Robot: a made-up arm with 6 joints.
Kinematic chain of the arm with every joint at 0, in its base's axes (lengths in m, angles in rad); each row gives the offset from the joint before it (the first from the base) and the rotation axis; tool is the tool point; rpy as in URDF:
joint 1: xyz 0 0 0.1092 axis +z
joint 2: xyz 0 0 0 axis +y
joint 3: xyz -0.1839 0 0.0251 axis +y
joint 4: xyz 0.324 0 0.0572 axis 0.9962 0 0.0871
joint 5: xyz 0 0 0 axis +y
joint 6: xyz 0.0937 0 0.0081 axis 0.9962 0 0.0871
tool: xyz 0 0 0 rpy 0 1.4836 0
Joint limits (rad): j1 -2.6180..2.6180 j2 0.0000..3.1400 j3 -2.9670..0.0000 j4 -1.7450..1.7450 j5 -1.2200..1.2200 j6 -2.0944..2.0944
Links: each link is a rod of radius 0.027 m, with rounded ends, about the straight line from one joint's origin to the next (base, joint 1, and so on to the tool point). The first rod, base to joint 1, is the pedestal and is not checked.
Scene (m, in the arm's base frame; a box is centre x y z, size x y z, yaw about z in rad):
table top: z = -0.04
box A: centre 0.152 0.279 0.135 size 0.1 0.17 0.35 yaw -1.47
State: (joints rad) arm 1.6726 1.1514 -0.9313 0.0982 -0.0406 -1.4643
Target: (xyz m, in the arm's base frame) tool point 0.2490 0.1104 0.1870
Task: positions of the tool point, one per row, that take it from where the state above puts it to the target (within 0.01 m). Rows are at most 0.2 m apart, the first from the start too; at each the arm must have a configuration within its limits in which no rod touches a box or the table.
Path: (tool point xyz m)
1: -0.0015 0.3000 0.4017
2: 0.0163 0.1786 0.5069
3: 0.0046 0.0232 0.5618
4: -0.0404 -0.1406 0.5554
5: 0.0080 0.0170 0.5335
6: 0.1010 0.1185 0.4524
7: 0.1956 0.1461 0.3290
8: 0.2490 0.1104 0.1870

